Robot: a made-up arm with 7 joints. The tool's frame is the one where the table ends. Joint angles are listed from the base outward.
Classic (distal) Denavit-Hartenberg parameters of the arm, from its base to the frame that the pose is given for. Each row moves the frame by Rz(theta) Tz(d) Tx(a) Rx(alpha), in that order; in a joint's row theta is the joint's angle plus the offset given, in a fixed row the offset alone. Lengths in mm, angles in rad.
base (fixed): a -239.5; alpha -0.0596; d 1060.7; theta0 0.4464
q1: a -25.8; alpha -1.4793; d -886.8; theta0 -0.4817
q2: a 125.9; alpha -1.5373; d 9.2; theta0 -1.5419
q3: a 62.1; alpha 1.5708; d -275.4; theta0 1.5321
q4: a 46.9; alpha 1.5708; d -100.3; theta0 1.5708
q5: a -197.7; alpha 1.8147; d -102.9; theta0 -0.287
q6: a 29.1; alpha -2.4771; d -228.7; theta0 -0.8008
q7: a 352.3; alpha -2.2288; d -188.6; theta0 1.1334
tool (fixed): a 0; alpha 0; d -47.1; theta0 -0.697
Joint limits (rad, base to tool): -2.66..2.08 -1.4..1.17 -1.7..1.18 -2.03..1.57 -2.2..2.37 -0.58..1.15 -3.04..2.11
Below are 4 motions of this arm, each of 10 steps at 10 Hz.
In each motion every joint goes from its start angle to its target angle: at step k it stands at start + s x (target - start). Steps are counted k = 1, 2, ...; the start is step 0. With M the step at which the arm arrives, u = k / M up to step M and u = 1 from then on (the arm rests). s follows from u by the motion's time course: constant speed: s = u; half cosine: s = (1 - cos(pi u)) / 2; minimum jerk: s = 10 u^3 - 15 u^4 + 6 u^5.
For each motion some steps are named. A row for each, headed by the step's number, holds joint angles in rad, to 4 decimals.
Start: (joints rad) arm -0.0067 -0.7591 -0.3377 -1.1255 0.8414 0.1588 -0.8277
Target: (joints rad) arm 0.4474 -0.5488 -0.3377 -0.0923 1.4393 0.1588 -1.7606
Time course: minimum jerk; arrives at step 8
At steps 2, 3, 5, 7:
2: 0.0403 -0.7373 -0.3377 -1.0185 0.9033 0.1588 -0.9243
3: 0.1183 -0.7012 -0.3377 -0.8412 1.0059 0.1588 -1.0844
5: 0.3224 -0.6067 -0.3377 -0.3766 1.2748 0.1588 -1.5039
7: 0.4401 -0.5522 -0.3377 -0.1089 1.4297 0.1588 -1.7456

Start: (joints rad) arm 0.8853 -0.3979 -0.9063 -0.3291 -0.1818 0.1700 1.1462
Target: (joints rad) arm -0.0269 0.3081 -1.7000 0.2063 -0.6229 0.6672 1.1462
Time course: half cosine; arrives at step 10
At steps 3, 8, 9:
3: 0.6973 -0.2524 -1.0699 -0.2188 -0.2727 0.2725 1.1462
8: 0.0602 0.2407 -1.6242 0.1552 -0.5808 0.6197 1.1462
9: -0.0046 0.2908 -1.6806 0.1932 -0.6121 0.6550 1.1462

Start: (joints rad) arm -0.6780 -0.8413 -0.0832 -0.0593 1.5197 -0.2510 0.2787
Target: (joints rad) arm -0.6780 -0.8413 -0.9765 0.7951 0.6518 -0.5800 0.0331
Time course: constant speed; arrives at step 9
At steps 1, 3, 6, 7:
1: -0.6780 -0.8413 -0.1825 0.0356 1.4233 -0.2876 0.2514
3: -0.6780 -0.8413 -0.3810 0.2255 1.2304 -0.3607 0.1968
6: -0.6780 -0.8413 -0.6787 0.5103 0.9411 -0.4703 0.1150
7: -0.6780 -0.8413 -0.7780 0.6052 0.8447 -0.5069 0.0877

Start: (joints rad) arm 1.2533 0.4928 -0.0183 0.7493 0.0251 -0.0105 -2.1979
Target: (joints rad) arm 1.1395 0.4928 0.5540 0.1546 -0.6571 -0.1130 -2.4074
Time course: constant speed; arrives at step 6
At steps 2, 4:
2: 1.2154 0.4928 0.1725 0.5511 -0.2023 -0.0447 -2.2677
4: 1.1774 0.4928 0.3632 0.3528 -0.4297 -0.0788 -2.3376

